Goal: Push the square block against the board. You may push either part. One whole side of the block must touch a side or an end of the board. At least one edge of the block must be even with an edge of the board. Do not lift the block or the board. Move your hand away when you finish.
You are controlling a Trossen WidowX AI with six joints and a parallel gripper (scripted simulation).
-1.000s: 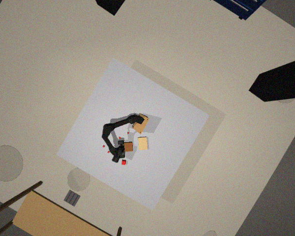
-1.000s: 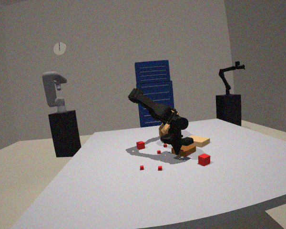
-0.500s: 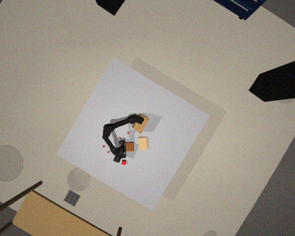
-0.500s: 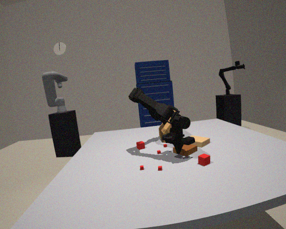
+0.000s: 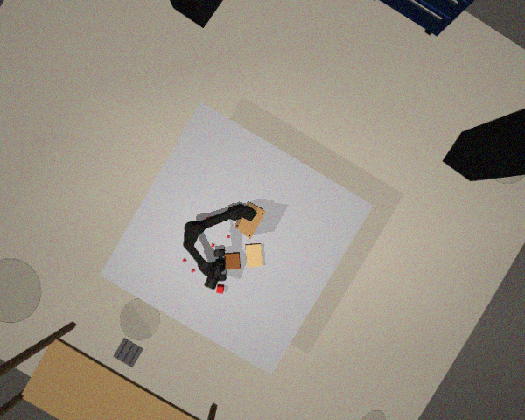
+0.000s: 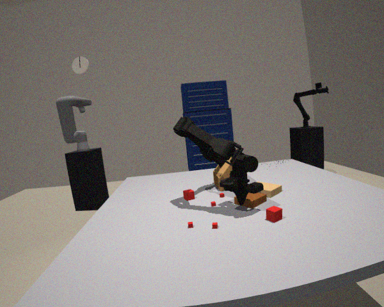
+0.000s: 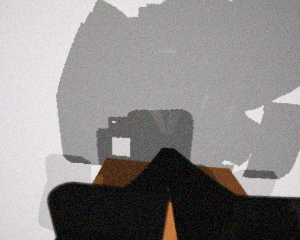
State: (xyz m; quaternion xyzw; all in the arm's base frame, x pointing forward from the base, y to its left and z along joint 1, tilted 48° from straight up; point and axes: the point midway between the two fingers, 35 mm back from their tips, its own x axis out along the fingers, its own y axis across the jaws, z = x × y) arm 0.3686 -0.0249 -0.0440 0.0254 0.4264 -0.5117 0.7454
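Right now my gripper tip is 5 cm to the right of the square block, 4 cm past it and 1 cm below it. Round my gripper tip: board: 15 cm behind, 14 cm to the left, 1 cm above.
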